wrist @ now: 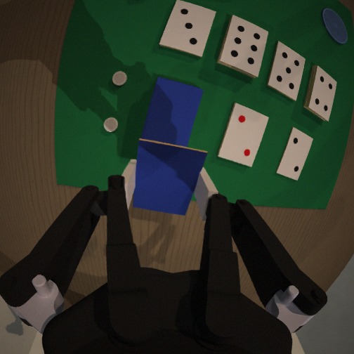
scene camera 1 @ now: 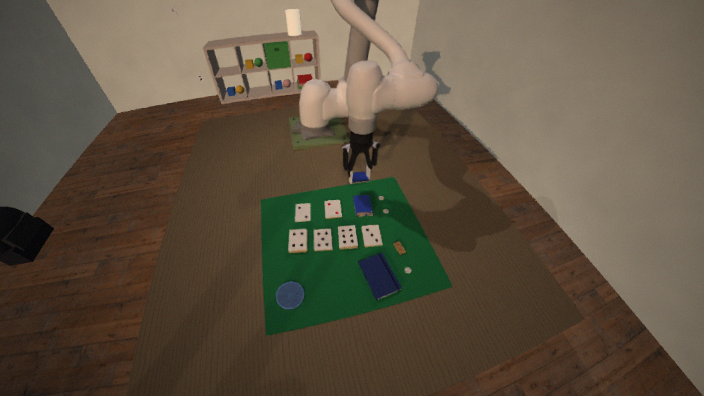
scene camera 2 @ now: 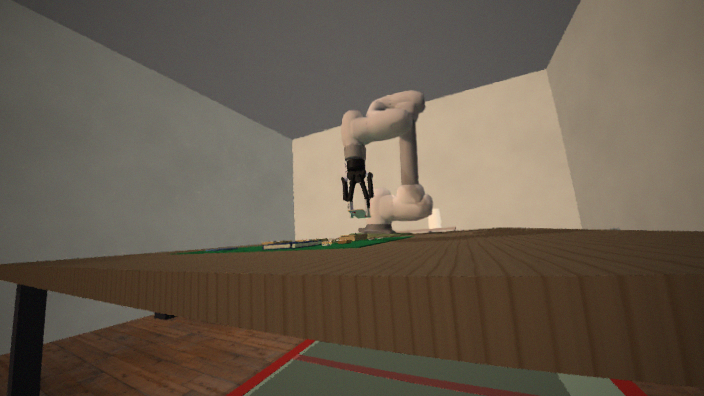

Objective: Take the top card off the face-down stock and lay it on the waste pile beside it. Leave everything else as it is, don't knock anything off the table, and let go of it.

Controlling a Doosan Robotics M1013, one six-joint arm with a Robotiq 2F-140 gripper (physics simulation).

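Frame: origin at the arm's base, x ahead, y left, z up, level; millimetres.
Seen in the pictures: gripper, fingertip midpoint: (scene camera 1: 359, 180) (scene camera 2: 359, 217); arm's base, origin of the base link: (scene camera 1: 314, 129) (scene camera 2: 379, 233).
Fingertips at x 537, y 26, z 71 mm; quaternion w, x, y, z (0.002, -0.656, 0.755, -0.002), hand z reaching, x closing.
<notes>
Offsets run from my fingertips to a thing's top centre. Level surfaces: height alone.
My gripper (scene camera 1: 360, 174) (scene camera 2: 359, 212) (wrist: 165, 174) is shut on a blue-backed card @(dy +1, dx -5, dz +28 mm) (scene camera 1: 360, 177) (scene camera 2: 359, 214) (wrist: 165, 172), held by its two side edges and roughly level. It hangs well above the table, near the mat's back edge. The face-down stock @(dy -11, dx +65, dz -67 mm) (scene camera 1: 362, 204) (wrist: 175, 107) is a blue-backed stack on the green mat; in the wrist view the held card hides its near end. Beside it lies the waste pile @(dy -125, dx +32, dz -82 mm) (scene camera 1: 333, 209) (wrist: 243, 135), showing a white face with two red dots. The held card is not over the waste pile.
A two-dot black card @(dy -242, dx +2, dz -85 mm) (scene camera 1: 302, 212) (wrist: 295, 154) lies beyond the waste pile. A row of face-up piles @(dy -123, dx +179, dz -73 mm) (scene camera 1: 347, 237) (wrist: 243, 46), a navy book @(dy -84, dx +356, dz -76 mm) (scene camera 1: 379, 276), a blue disc @(dy -372, dx +309, dz -84 mm) (scene camera 1: 290, 295), a small brown piece @(dy +31, dx +292, dz -80 mm) (scene camera 1: 399, 247) and white discs @(dy +66, dx +122, dz -84 mm) (scene camera 1: 385, 211) (wrist: 110, 124) are on the mat @(dz -88 mm) (scene camera 1: 330, 300).
</notes>
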